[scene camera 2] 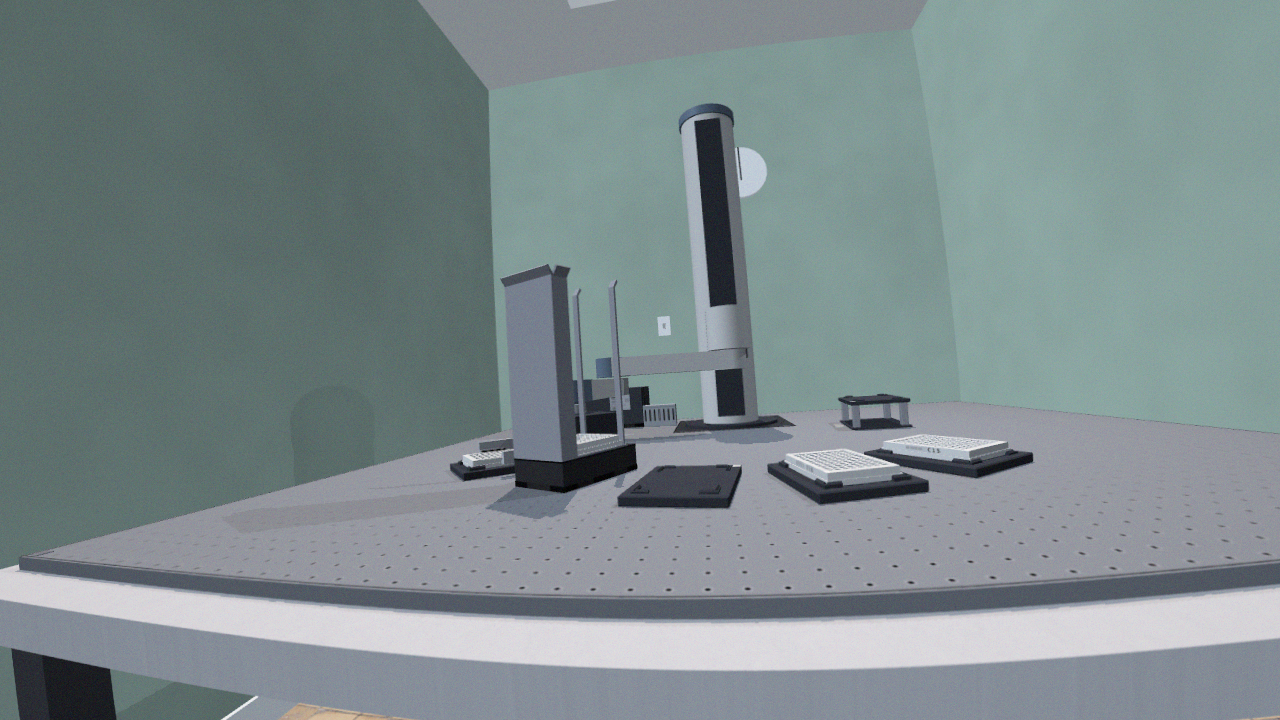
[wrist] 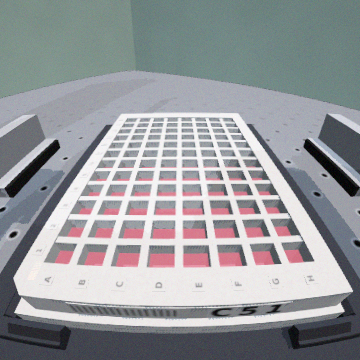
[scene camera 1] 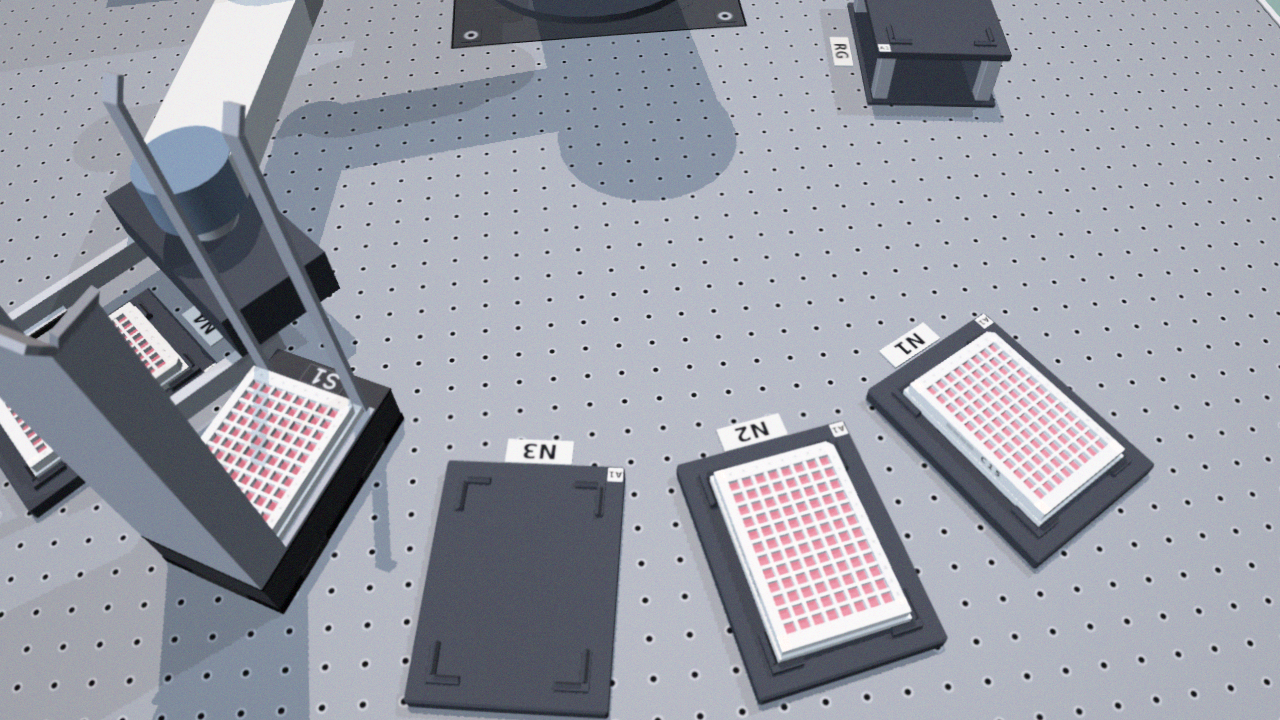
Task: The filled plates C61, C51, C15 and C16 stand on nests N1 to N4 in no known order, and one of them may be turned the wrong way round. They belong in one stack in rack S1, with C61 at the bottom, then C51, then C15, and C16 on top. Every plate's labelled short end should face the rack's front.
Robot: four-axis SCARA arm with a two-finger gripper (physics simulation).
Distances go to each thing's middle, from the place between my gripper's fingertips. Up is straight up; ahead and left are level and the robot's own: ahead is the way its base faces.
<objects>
I see my gripper 70 mm short of the rack S1 (scene camera 1: 282, 582), 180 mm to the right of it and 10 mm above it. From my hand the other things lie so: nest N2 (scene camera 2: 805, 485): 160 mm ahead, 520 mm to the left, 20 mm below; dark box (scene camera 2: 635, 415): 680 mm behind, 30 mm to the left, 30 mm above; nest N3 (scene camera 1: 523, 579): 160 mm ahead, 340 mm to the left, 20 mm below.
</objects>
